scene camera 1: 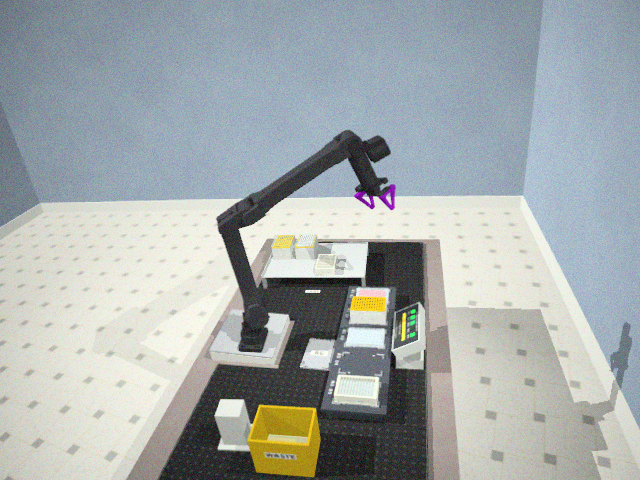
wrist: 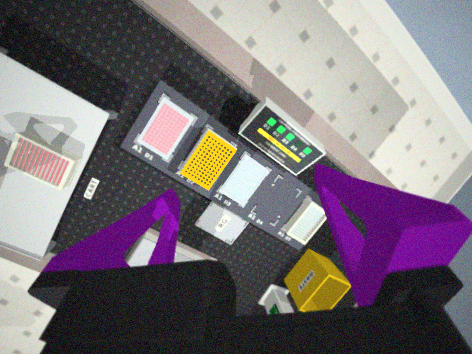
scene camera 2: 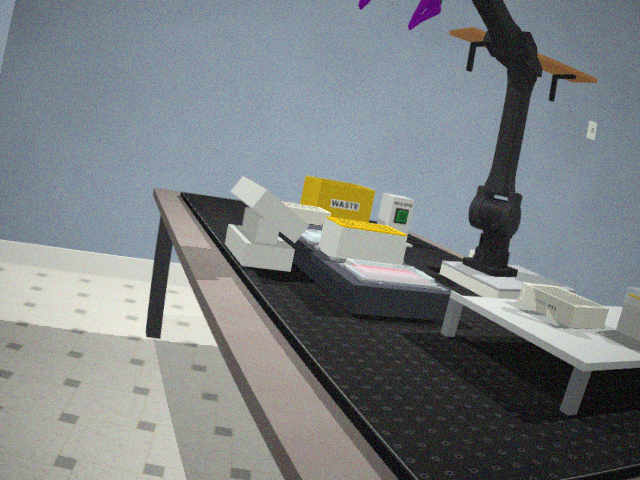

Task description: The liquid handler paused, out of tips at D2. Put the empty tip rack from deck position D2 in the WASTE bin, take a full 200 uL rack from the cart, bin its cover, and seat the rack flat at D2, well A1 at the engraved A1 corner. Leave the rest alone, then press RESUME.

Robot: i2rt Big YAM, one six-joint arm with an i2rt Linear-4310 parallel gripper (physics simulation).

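Seen in the pictures: gripper, fingertip midpoint: [scene camera 1: 382,208] [wrist: 242,184] [scene camera 2: 384,17]; arm's base, origin of the base link: [scene camera 1: 253,340] [scene camera 2: 489,270].
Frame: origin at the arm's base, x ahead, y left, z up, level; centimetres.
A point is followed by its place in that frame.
Observation:
My gripper [scene camera 1: 382,207] {x 47.9, y 14.7, z 44.0 cm} [scene camera 2: 386,18] {x 47.9, y 14.7, z 44.0 cm} [wrist: 242,184] {x 47.9, y 14.7, z 44.0 cm} is open and empty, high above the deck [scene camera 1: 361,363] {x 39.7, y -12.7, z 1.8 cm} [wrist: 276,199] {x 40.3, y -13.0, z 1.8 cm}. A yellow-topped rack with dark holes [scene camera 1: 368,311] {x 41.7, y 7.6, z 7.2 cm} [scene camera 2: 361,242] {x 44.3, y 15.8, z 5.4 cm} [wrist: 208,160] {x 41.9, y 11.8, z 7.8 cm} sits at D2; I cannot tell its A1 corner. The yellow WASTE bin [scene camera 1: 308,454] {x 28.0, y -50.6, z 7.0 cm} [scene camera 2: 330,190] {x 25.8, y -38.7, z 8.6 cm} [wrist: 324,270] {x 28.4, y -38.8, z 8.3 cm} holds something pale. On the white cart [scene camera 1: 289,268] {x 5.9, y 44.1, z 3.0 cm} [scene camera 2: 594,351] {x 32.3, y 60.1, z 3.0 cm} [wrist: 50,85] {x 38.9, y 49.5, z 3.0 cm} stand a yellow-topped rack [scene camera 1: 283,246] {x 2.6, y 52.1, z 9.8 cm} and a pale-topped rack [scene camera 1: 306,246] {x 13.2, y 51.8, z 9.7 cm}. A white box [scene camera 1: 232,421] {x 5.7, y -42.3, z 8.1 cm} [scene camera 2: 387,206] {x 7.9, y -38.6, z 6.8 cm} bears a green button [scene camera 2: 401,215] {x 4.7, y -35.5, z 5.3 cm} [wrist: 274,309] {x 5.4, y -35.5, z 5.1 cm}; its lettering is blurred.
A pink plate [scene camera 1: 373,292] {x 43.1, y 25.6, z 2.7 cm} [scene camera 2: 390,272] {x 43.8, y 25.9, z 3.1 cm} [wrist: 166,128] {x 43.0, y 23.9, z 3.2 cm} is at D1, a pale plate [scene camera 1: 364,336] {x 40.4, y -0.8, z 2.9 cm} [wrist: 245,179] {x 41.3, y -0.5, z 3.1 cm} at D3, a cream rack [scene camera 1: 356,390] {x 38.8, y -26.4, z 4.1 cm} [wrist: 306,221] {x 39.0, y -25.6, z 3.3 cm} at D5. A tilted screen [scene camera 1: 408,328] {x 55.2, y -4.1, z 9.2 cm} [wrist: 282,137] {x 55.7, y -0.6, z 9.1 cm} stands beside the deck. A cream box [scene camera 1: 325,264] {x 22.4, y 42.6, z 5.7 cm} [scene camera 2: 573,307] {x 26.9, y 50.1, z 5.9 cm} [wrist: 41,161] {x 23.0, y 44.3, z 5.7 cm} is on the cart.

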